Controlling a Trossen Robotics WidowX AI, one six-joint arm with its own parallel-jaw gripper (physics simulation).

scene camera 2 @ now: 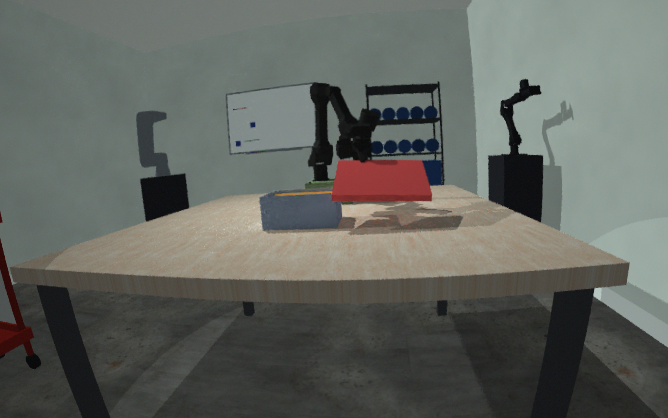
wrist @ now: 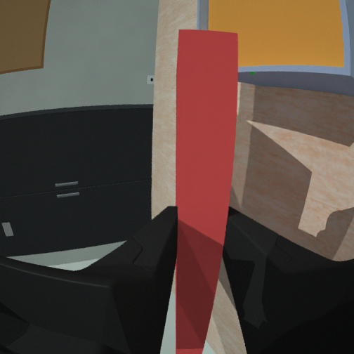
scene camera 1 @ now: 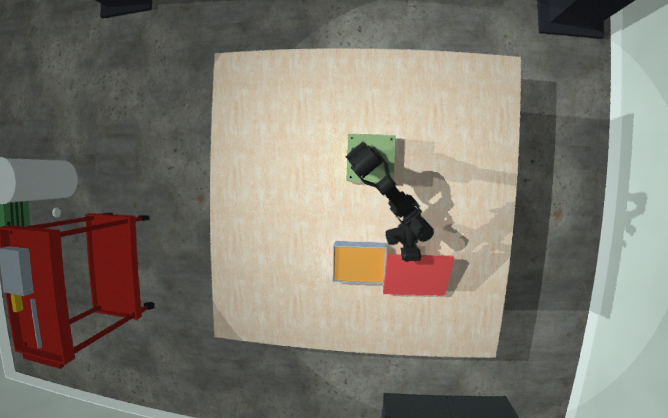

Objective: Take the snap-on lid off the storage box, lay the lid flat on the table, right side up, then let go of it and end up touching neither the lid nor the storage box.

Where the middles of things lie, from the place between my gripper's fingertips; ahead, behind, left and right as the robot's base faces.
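With the red lid point(scene camera 2: 373, 180) as my reference, I find my gripper 7 cm short of it, 4 cm above it and 5 cm to the right of it.
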